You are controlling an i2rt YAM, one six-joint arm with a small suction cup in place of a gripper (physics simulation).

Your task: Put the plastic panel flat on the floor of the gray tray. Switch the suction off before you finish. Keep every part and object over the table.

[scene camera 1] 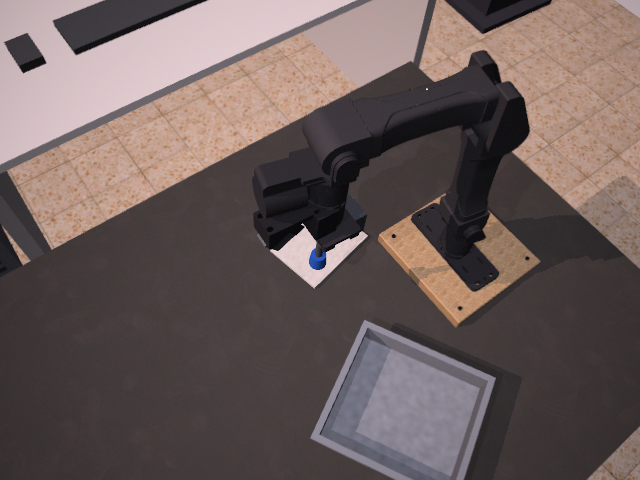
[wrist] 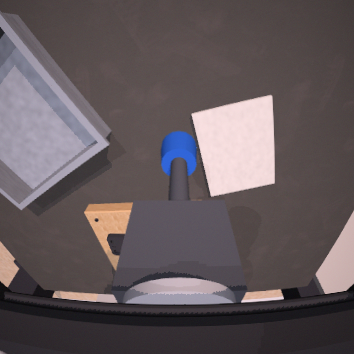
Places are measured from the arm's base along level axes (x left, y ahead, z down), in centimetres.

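Where they show: hand, its tool point: (scene camera 1: 317, 262) (wrist: 178, 147); arm's base, origin of its link: (scene camera 1: 453, 246).
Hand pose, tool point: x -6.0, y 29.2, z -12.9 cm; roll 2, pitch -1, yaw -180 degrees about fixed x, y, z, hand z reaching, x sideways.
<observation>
Things, the pixels of their centre, and the offset from my tool point. "spot": a spot on its surface instead.
- pale pinkish-white square, a spot on its surface: (wrist: 237, 147) spot: dx -9.3, dy -6.7, dz +14.3 cm
- gray tray, middle of its body: (scene camera 1: 403, 410) (wrist: 12, 123) dx +26.3, dy -0.9, dz +12.4 cm
The plastic panel, a pale pinkish-white square (scene camera 1: 295, 254) (wrist: 237, 147), lies flat on the dark table, partly hidden by the arm in the scene view. The gray tray (scene camera 1: 429, 353) (wrist: 65, 96) is an open box with raised walls; its floor shows bare. It stands at the lower right in the scene view and at the left in the wrist view. My gripper, a blue suction cup (scene camera 1: 317, 260) (wrist: 178, 151), is open and holds nothing. It hangs above the table, overlapping the panel in the scene view, but beside the panel's left edge in the wrist view.
The arm's base stands on a wooden board (scene camera 1: 509, 248) (wrist: 102, 220), between the panel and the table's right edge in the scene view. The tray's raised walls stand nearby. A white table (scene camera 1: 155, 62) with dark objects is beyond the far edge.
</observation>
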